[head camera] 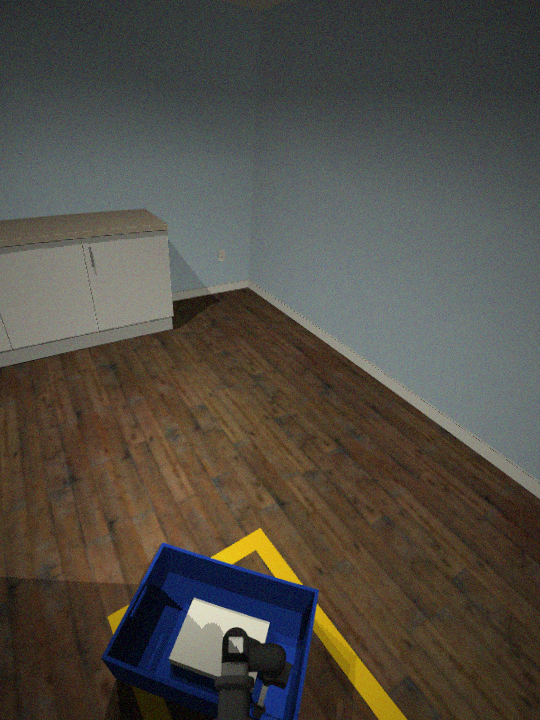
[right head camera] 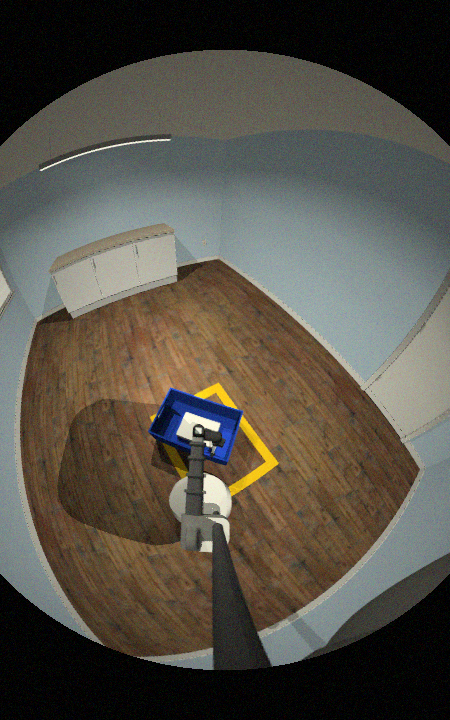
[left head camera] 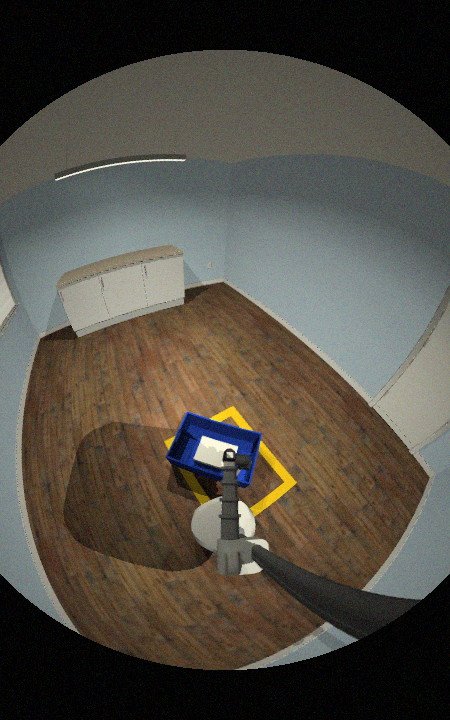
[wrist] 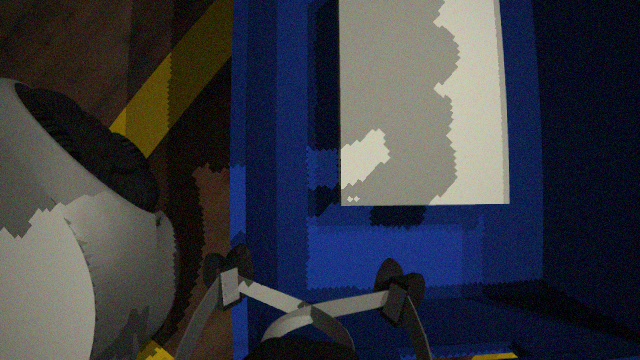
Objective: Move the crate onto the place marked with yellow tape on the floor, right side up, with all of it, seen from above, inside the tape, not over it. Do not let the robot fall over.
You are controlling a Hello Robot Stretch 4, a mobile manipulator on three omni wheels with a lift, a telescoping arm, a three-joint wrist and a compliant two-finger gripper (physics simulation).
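Places are measured from the robot's base along level axes (x down, y ahead, z right), in metres.
Pixels of known places: gripper, fingertip midpoint: (right head camera: 215, 447) (wrist: 314, 272).
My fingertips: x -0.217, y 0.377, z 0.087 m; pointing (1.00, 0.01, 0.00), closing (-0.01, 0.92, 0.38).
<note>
Ahead of a thing's pixels: the offset from my fingertips to its middle.
The blue open crate {dx +0.134, dy +0.185, dz -0.148 m} (head camera: 232, 572) (left head camera: 241, 438) (right head camera: 228, 419) (wrist: 390, 255) is right side up, with a white block {dx +0.199, dy +0.183, dz -0.140 m} (head camera: 200, 639) (left head camera: 211, 451) (right head camera: 185, 422) (wrist: 400, 100) inside. It is turned relative to the yellow tape outline (head camera: 276, 561) (left head camera: 273, 463) (right head camera: 256, 443) (wrist: 170, 85) and overlaps its left part in the head views; its left end reaches past the tape. My gripper (wrist: 314, 272) is open, low at the crate's near side. In the wrist view one fingertip overlaps the crate's rim and the other is over its inside. Whether they touch it I cannot tell. The arm hides part of the crate.
My round white base (left head camera: 220, 523) (right head camera: 198, 499) (wrist: 55, 280) is close to the crate's near side and the tape's near corner. A white cabinet (head camera: 127, 279) (left head camera: 124, 289) (right head camera: 116, 273) stands against the far wall. Another wall runs along the right.
</note>
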